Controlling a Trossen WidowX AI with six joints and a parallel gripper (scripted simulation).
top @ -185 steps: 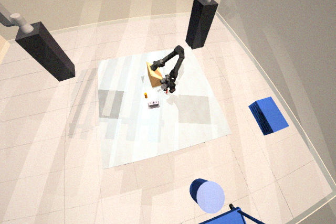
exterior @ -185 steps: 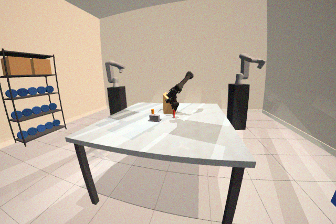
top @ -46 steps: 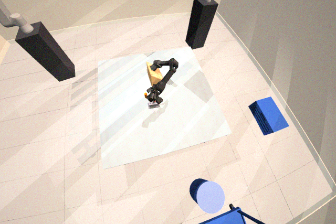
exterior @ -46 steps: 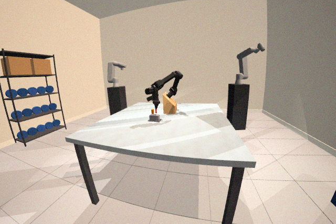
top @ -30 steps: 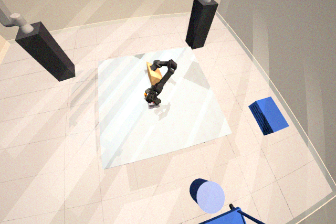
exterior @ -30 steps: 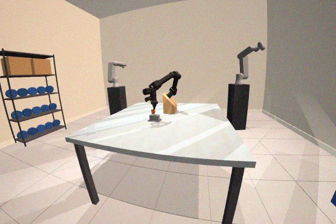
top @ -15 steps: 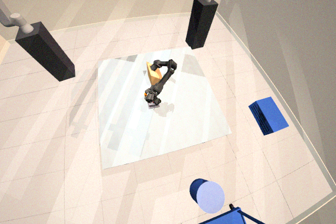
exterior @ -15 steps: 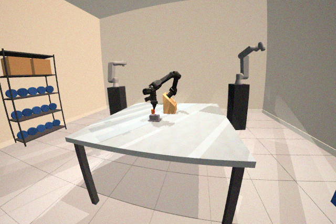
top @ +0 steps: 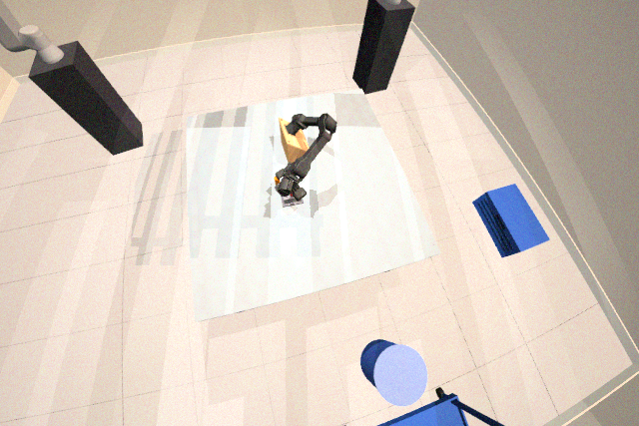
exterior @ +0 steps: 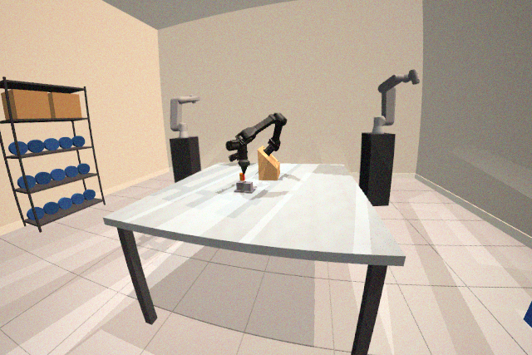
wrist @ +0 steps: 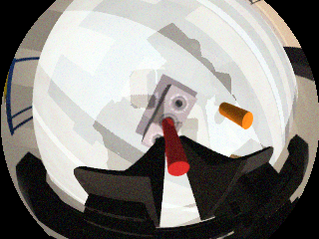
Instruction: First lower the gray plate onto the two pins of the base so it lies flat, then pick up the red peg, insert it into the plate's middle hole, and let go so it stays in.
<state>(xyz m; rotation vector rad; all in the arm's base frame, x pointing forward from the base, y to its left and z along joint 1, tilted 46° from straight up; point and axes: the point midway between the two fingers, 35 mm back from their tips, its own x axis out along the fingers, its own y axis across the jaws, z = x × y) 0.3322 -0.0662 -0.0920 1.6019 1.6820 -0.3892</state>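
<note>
My gripper tip is 70 mm above the gray plate. Also, from my gripper tip: base 100 mm below; red peg right at my gripper tip; orange cylinder 120 mm behind, 40 mm to the right, 70 mm below.
</note>
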